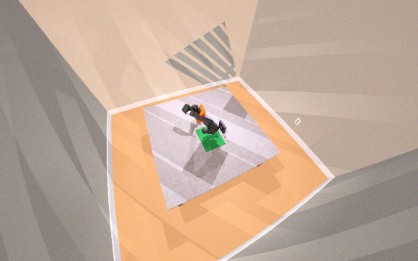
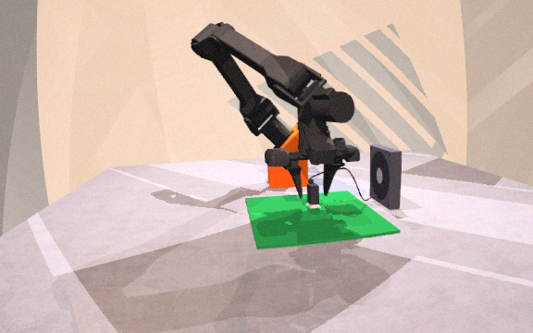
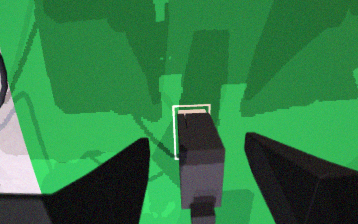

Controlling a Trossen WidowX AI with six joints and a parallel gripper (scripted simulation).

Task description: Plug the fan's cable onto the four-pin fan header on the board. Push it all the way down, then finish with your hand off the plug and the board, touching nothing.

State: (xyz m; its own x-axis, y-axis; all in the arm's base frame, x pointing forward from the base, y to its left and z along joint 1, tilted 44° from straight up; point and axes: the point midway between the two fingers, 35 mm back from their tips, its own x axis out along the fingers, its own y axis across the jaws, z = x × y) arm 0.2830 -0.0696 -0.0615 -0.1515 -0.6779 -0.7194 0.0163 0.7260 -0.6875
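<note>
Right now the dark fan plug is right at my gripper tip. From my gripper tip the other things lie so: white four-pin header (2 cm below); then green board (4 cm below, 4 cm ahead, 1 cm to the right); then black fan (15 cm to the left, 3 cm above, 1 cm ahead).
</note>
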